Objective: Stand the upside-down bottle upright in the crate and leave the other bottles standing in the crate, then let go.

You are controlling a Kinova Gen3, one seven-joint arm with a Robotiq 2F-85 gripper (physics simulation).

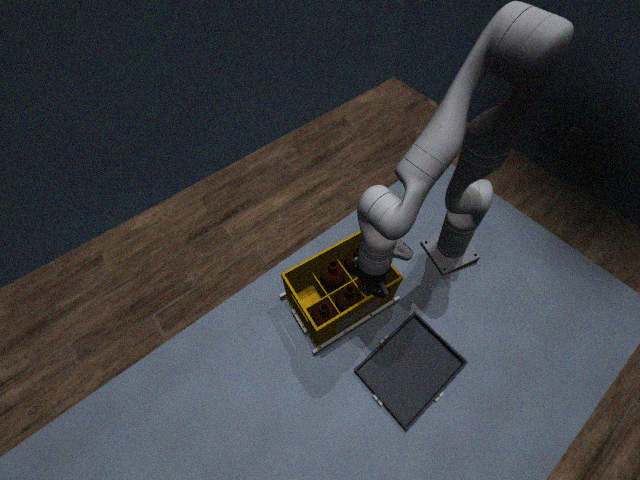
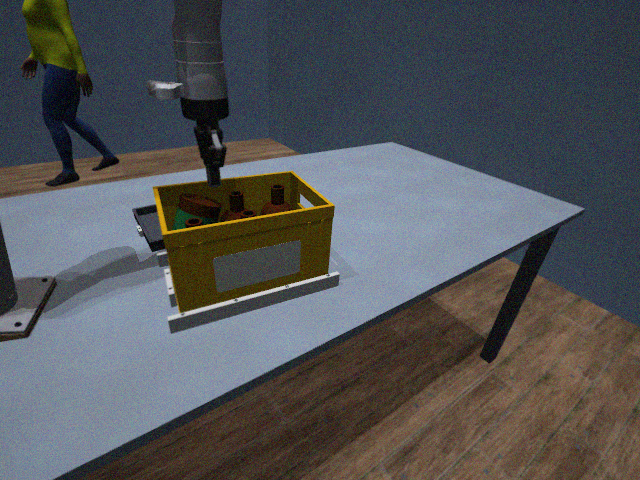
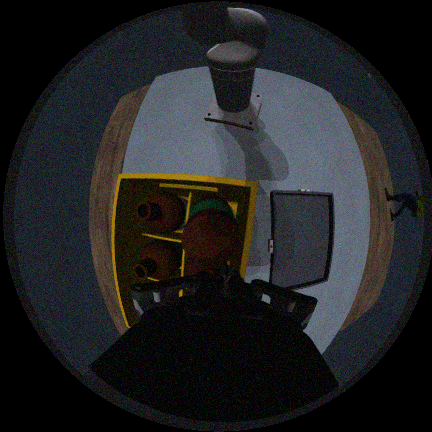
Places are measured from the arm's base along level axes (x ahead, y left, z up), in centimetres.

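Pixels of known places: gripper, fingertip midpoint: (image 1: 366, 291) (image 2: 214, 185) (image 3: 226, 272); arm's base at its link origin: (image 1: 451, 245) (image 3: 232, 100).
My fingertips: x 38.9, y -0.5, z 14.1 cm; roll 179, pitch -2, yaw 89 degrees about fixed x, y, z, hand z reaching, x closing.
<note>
For each thing: its top centre in the pictures, then the offset to it from my fingertips.
- yellow crate at its top centre: (image 3: 165, 285) (image 2: 241, 195) (image 1: 341, 275) dx +2.6, dy -7.4, dz +0.4 cm
- upside-down brown bottle at its top centre: (image 3: 204, 218) (image 2: 184, 196) dx -6.1, dy -2.8, dz -0.1 cm
The yellow crate (image 1: 356, 315) (image 2: 191, 279) (image 3: 185, 177) holds the bottles. The upside-down brown bottle (image 2: 199, 203) (image 3: 210, 237), with a green label, has its base up and leans in a corner compartment at the robot-base end; its neck is hidden. Other brown bottles stand neck up, among them one in the middle of the crate (image 1: 333, 276) (image 2: 236, 201) (image 3: 159, 260) and one at the far end from the robot base (image 1: 324, 310) (image 2: 277, 195). My gripper (image 1: 382, 293) (image 2: 213, 181) (image 3: 226, 272) is shut and empty, fingers pointing down, a little above the tilted base and beside it.
A dark shallow tray (image 1: 410, 372) (image 2: 149, 227) (image 3: 301, 240) lies beside the crate. White strips (image 2: 258, 299) edge the crate's foot. The robot's base plate (image 1: 449, 263) (image 2: 25, 310) (image 3: 232, 117) is at the crate's other side. A person (image 2: 62, 93) (image 3: 407, 205) is beyond the table.
</note>
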